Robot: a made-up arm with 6 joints.
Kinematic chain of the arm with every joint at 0, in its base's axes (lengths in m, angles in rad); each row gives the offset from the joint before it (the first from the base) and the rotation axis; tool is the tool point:
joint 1: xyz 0 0 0.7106 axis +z
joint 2: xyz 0.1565 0 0 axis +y
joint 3: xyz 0 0 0.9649 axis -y
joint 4: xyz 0 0 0.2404 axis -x
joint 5: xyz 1.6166 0 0 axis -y
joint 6: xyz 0.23 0 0 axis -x
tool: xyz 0 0 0
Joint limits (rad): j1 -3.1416..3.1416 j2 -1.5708..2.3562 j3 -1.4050..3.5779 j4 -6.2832..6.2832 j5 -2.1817..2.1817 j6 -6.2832..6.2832
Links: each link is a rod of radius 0.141 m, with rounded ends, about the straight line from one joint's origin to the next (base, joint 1, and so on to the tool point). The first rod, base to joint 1, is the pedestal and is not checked.
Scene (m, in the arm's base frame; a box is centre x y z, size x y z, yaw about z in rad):
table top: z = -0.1
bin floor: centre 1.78 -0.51 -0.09 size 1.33 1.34 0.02 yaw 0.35
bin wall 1: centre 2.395 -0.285 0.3 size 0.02 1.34 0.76 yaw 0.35
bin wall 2: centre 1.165 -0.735 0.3 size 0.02 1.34 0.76 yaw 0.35
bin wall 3: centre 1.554 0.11 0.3 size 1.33 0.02 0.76 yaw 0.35
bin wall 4: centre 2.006 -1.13 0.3 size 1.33 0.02 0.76 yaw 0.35
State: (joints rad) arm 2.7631 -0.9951 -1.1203 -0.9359 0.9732 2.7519
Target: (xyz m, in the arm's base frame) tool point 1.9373 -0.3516 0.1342
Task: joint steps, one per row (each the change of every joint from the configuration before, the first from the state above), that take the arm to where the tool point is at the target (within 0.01 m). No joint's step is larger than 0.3 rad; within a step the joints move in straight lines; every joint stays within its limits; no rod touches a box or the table.
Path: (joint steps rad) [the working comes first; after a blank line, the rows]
Joints at the target: -0.1075 0.6675 -0.3554 -0.9675 0.8456 2.7519
Straight joint move there: touches bin wall 3.

1: -0.2864 0.1141 0.0705 -0.0050 -0.0034 0.0000
2: -0.2864 0.1141 0.0705 -0.0050 -0.0035 0.0000
3: -0.2864 0.1140 0.0705 -0.0049 -0.0034 0.0000
4: -0.2864 0.1141 0.0705 -0.0050 -0.0035 0.0000
5: -0.2864 0.1141 0.0705 -0.0050 -0.0034 0.0000
6: -0.2864 0.1141 0.0705 -0.0050 -0.0035 0.0000
7: -0.2864 0.1140 0.0705 -0.0050 -0.0034 0.0000
8: -0.2864 0.1141 0.0705 -0.0049 -0.0034 0.0000
9: -0.2864 0.1141 0.0705 -0.0050 -0.0035 0.0000
10: -0.2864 0.1141 0.0705 -0.0050 -0.0034 0.0000
11: -0.0033 0.2609 0.0299 0.0091 -0.0466 0.0000
12: -0.0033 0.2609 0.0300 0.0091 -0.0466 0.0000

